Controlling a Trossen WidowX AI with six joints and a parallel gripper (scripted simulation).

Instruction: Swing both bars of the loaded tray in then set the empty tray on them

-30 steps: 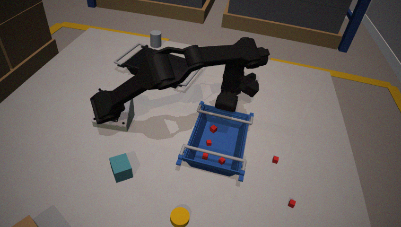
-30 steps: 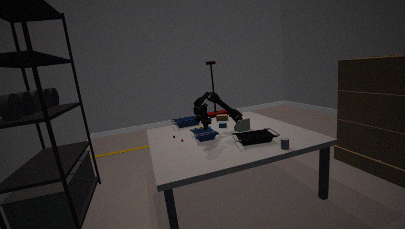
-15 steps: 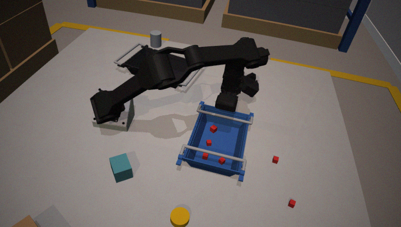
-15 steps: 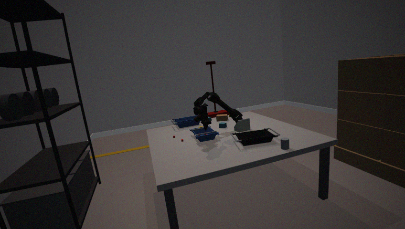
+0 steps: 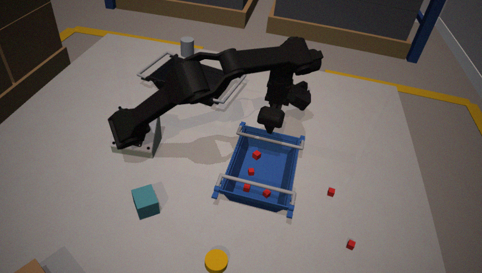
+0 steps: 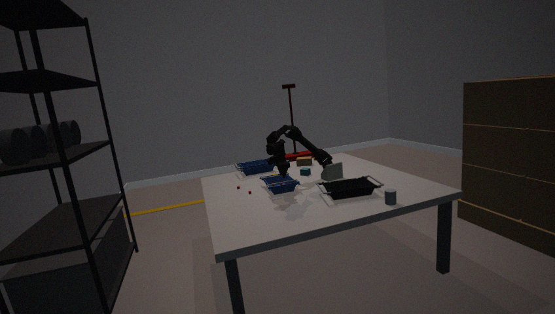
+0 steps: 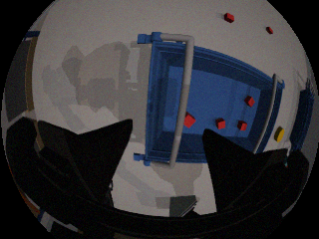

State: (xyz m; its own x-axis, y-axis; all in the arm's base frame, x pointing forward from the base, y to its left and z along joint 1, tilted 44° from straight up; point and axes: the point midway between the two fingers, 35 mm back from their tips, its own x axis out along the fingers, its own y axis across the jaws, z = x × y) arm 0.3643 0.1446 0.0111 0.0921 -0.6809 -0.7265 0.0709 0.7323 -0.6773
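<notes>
My gripper tip is 310 mm past the black tray, 240 mm to the right of it and 60 mm above it. From my gripper tip the other things lie so: grey cylinder 410 mm behind, 480 mm to the left, 70 mm below.
</notes>
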